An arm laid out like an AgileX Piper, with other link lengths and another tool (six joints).
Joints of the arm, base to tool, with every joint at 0 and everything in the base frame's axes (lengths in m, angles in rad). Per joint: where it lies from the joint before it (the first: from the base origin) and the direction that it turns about. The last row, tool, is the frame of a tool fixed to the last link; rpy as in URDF.
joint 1: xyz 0 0 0.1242 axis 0 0 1
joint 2: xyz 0 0 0 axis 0 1 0
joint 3: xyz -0.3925 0 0.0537 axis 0 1 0
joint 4: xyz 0.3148 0 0.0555 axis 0.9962 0 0.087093
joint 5: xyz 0 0 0 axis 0 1 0
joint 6: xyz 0.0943 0 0.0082 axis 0.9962 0 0.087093
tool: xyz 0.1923 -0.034 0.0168 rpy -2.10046 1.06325 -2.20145
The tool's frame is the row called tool.
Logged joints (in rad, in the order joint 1, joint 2, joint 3, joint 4, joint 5, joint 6), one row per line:
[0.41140, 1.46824, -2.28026, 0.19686, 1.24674, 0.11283]
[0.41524, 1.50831, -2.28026, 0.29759, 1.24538, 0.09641]
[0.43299, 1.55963, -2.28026, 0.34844, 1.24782, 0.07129]
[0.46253, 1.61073, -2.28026, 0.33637, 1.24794, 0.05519]
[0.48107, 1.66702, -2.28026, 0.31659, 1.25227, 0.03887]
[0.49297, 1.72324, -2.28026, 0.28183, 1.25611, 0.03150]
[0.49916, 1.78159, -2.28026, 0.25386, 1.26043, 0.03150]
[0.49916, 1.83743, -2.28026, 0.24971, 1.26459, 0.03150]
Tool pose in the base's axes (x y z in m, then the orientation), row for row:
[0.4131, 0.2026, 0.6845, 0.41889, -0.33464, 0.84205, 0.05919]
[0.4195, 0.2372, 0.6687, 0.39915, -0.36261, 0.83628, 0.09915]
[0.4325, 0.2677, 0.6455, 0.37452, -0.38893, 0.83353, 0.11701]
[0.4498, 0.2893, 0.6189, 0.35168, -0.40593, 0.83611, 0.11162]
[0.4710, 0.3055, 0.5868, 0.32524, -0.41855, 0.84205, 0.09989]
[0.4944, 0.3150, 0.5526, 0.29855, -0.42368, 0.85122, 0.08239]
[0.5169, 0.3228, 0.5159, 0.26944, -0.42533, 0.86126, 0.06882]
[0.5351, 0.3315, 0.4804, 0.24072, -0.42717, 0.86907, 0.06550]
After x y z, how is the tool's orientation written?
As a quaternion, w x y z.
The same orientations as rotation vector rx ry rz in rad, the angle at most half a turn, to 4 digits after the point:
[-0.8392, 2.1117, 0.1484]
[-0.9177, 2.1164, 0.2509]
[-0.9957, 2.1340, 0.2996]
[-1.0506, 2.1640, 0.2889]
[-1.0973, 2.2075, 0.2619]
[-1.1255, 2.2612, 0.2189]
[-1.1465, 2.3217, 0.1855]
[-1.1687, 2.3776, 0.1792]

